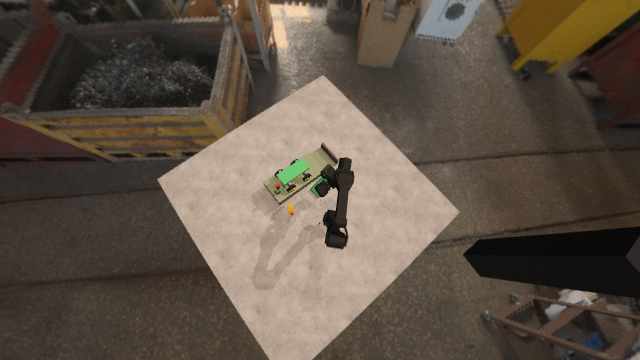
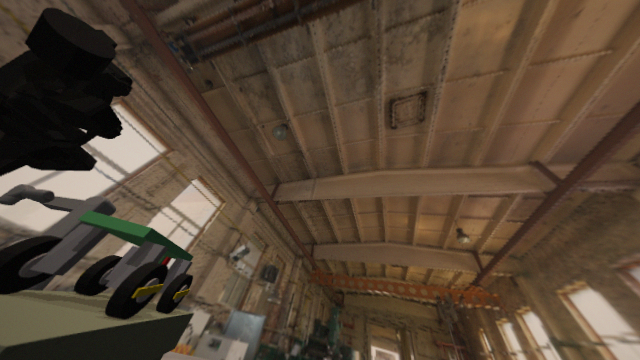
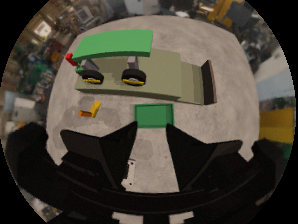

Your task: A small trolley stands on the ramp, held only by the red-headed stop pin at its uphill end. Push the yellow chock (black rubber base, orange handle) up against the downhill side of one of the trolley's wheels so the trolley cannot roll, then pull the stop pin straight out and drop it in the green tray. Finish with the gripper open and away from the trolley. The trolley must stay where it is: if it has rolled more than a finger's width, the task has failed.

Scene:
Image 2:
trolley: 137,276
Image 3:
gripper: 151,125
trolley: 133,43

